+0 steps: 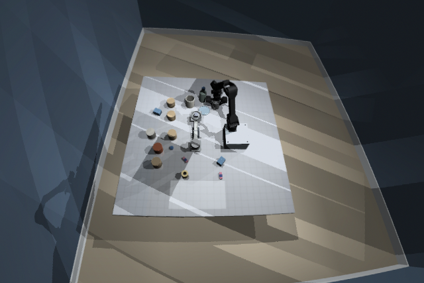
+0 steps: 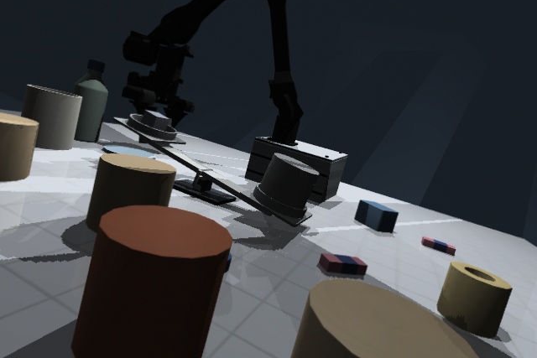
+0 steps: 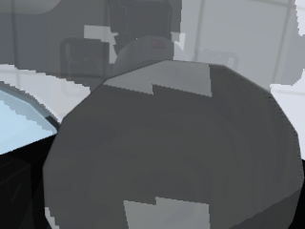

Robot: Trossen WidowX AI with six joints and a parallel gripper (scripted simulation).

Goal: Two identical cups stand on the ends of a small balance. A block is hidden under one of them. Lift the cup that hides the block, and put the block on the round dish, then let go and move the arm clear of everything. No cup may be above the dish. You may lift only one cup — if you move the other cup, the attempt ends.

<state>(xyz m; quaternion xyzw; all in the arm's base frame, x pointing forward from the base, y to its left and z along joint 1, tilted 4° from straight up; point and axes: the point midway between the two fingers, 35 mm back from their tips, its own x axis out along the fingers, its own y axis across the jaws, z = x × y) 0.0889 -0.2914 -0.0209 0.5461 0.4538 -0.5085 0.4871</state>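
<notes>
Right now my gripper tip is 190 mm short of the dark grey block, 130 mm to the right of it and 50 mm below it. The rest, counted from my gripper tip: light blue round dish 100 mm ahead, 30 mm to the left, 40 mm below; small balance 210 mm ahead, 250 mm to the left, 10 mm below; bottle 110 mm ahead, 100 mm to the right, 70 mm above.
</notes>
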